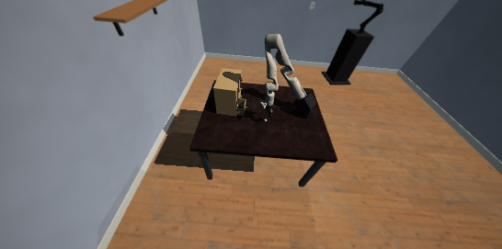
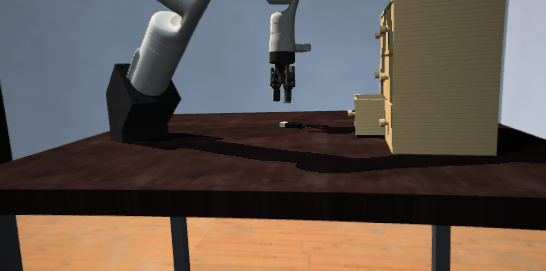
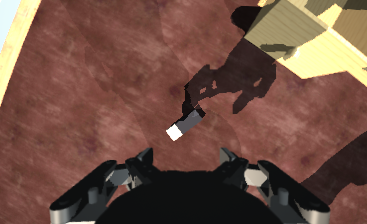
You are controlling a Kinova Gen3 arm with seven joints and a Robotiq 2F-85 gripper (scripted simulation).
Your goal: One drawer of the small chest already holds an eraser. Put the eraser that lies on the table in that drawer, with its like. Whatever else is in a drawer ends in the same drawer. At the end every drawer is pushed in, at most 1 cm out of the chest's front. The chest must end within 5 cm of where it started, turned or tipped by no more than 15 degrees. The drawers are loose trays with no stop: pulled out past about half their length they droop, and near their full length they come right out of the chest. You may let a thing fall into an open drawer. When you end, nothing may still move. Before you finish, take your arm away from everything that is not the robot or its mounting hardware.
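Right now the white eraser is 20 mm ahead of my hand, 10 mm to the left of it and 80 mm below it. From my hand the other things lie so: blue eraser 240 mm ahead, 160 mm to the right, 70 mm below.
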